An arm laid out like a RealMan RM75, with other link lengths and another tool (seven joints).
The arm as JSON. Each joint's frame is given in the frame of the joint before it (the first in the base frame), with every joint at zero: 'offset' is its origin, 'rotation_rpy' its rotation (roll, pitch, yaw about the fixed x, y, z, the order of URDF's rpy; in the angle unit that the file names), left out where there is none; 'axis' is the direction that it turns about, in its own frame. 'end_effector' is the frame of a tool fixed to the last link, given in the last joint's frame.
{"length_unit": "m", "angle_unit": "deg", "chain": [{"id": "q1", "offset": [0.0, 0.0, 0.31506], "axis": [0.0, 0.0, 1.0]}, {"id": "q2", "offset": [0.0, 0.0, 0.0], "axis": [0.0, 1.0, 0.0]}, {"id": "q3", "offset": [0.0, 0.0, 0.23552], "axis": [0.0, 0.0, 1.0]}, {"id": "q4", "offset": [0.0, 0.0, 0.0], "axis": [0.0, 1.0, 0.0]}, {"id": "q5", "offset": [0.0, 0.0, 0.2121], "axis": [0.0, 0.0, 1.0]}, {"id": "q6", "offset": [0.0, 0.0, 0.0], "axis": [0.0, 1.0, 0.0]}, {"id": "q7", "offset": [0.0, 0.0, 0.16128], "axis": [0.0, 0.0, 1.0]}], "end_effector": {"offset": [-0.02, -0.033, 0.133], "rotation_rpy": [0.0, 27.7, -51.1]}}
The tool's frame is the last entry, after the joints.
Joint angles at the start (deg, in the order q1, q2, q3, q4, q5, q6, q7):
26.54, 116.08, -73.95, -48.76, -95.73, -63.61, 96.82
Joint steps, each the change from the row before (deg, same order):
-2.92, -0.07, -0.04, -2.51, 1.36, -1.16, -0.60
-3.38, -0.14, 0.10, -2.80, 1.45, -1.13, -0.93
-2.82, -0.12, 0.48, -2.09, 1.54, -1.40, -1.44
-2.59, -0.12, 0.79, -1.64, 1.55, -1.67, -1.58
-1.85, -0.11, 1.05, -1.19, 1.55, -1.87, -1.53
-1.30, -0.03, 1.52, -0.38, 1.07, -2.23, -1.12
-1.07, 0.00, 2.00, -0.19, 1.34, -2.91, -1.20
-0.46, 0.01, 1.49, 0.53, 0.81, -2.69, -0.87
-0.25, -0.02, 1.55, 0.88, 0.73, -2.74, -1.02
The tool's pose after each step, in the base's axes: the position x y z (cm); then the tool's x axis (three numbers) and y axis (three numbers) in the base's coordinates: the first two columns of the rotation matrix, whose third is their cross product. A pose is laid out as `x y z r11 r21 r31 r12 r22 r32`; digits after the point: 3 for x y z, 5 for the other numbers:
18.240 45.580 -3.709 0.94103 0.11510 0.31815 0.27549 -0.80656 -0.52303
18.673 44.836 -2.579 0.94563 0.11118 0.30566 0.26952 -0.79391 -0.54504
18.922 44.127 -1.481 0.94942 0.11404 0.29256 0.26811 -0.77940 -0.56626
19.178 43.386 -0.368 0.95322 0.11762 0.27845 0.26578 -0.76488 -0.58679
19.084 42.803 0.746 0.95652 0.12796 0.26210 0.26644 -0.74896 -0.60668
19.116 42.210 1.675 0.96094 0.13387 0.24222 0.25952 -0.73992 -0.62063
18.853 41.575 2.819 0.96580 0.14666 0.21382 0.25172 -0.72806 -0.63763
18.605 40.895 3.362 0.96894 0.16107 0.18765 0.24511 -0.72624 -0.64226
18.363 40.225 3.872 0.97082 0.17710 0.16170 0.23980 -0.72419 -0.64656

